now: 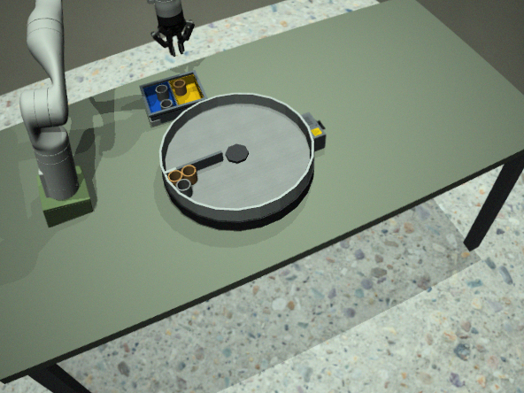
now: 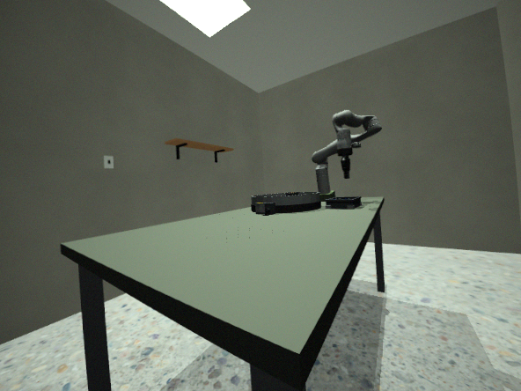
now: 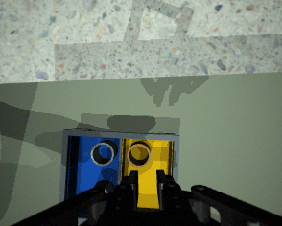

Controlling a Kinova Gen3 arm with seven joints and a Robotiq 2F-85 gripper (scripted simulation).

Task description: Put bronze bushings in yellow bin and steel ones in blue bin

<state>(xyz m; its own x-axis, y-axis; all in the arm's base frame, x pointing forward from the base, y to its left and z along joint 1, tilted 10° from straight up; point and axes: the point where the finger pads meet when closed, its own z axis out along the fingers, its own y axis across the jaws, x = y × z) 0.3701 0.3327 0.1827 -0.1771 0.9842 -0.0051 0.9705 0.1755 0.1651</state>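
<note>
My gripper is now 10 cm short of the turntable, 36 cm to the left of it and 13 cm above it.
</note>
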